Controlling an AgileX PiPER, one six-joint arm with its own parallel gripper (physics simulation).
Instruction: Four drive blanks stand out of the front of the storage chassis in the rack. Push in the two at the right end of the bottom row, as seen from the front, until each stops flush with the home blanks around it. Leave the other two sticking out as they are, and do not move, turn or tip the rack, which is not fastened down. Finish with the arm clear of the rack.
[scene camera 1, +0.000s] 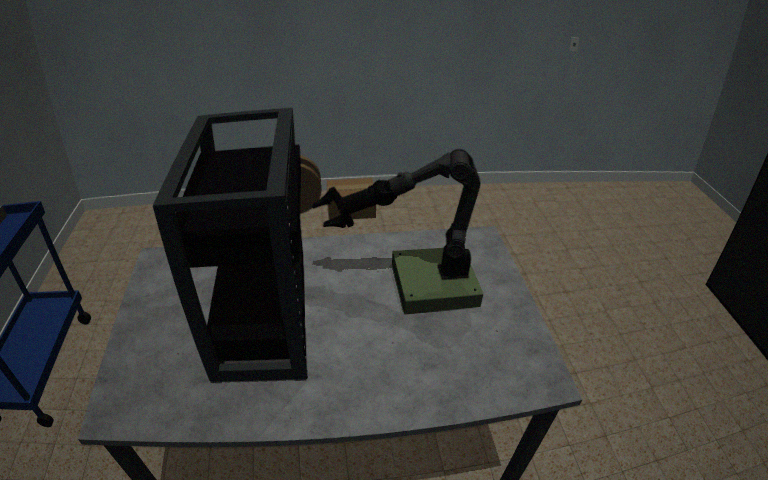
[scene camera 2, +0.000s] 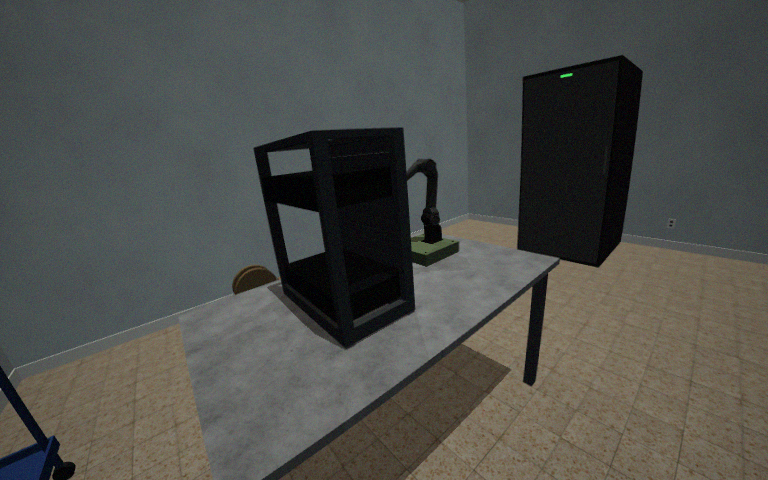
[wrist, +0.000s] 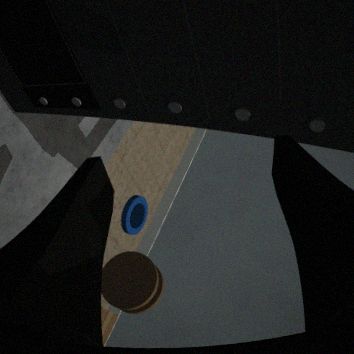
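The black rack stands upright on the table. The storage chassis sits high in it. In the wrist view, its dark front crosses the top, with faint seams between blanks and a row of round grey studs along the lower edge. Which blanks stand out and how far is too dark to tell. My gripper is open, with nothing visible between its fingers. It is in front of the rack's front side, its fingertips angled up towards the chassis; contact cannot be made out. The rack hides it in scene camera 2.
The arm stands on a green base on the grey table. Beyond are a round brown object, a cardboard box, a blue cart and a black cabinet.
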